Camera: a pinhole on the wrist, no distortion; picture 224 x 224 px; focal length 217.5 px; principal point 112.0 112.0 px. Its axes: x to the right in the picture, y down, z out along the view. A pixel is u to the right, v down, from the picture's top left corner.
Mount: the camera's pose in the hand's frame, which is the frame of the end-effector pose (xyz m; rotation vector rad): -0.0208 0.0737 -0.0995 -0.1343 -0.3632 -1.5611
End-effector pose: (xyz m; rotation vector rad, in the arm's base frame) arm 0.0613 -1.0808 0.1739 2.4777 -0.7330 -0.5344
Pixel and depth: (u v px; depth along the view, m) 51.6 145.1 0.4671
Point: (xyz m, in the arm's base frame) -0.2349 -1.4319 0.1210
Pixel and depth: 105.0 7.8 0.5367
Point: -0.4887 -1.1858 0.1036
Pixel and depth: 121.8 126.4 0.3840
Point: -0.1801 -1.2745 0.0679
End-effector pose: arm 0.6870 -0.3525 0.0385 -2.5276 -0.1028 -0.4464
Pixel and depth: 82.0 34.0 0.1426
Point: 0.6302 -0.4529 -0.0794
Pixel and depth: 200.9 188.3 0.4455
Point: 0.8720 -0.1713 -0.2736
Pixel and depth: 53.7 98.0 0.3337
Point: 0.7029 -0.4700 -0.2709
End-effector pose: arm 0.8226 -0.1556 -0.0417 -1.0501 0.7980 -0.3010
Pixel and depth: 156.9 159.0 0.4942
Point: 1.1050 0.1720 -0.0555
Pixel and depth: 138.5 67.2 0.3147
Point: 0.8551 0.1155 -0.0488
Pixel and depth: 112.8 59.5 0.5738
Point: 0.9219 0.3788 -0.0425
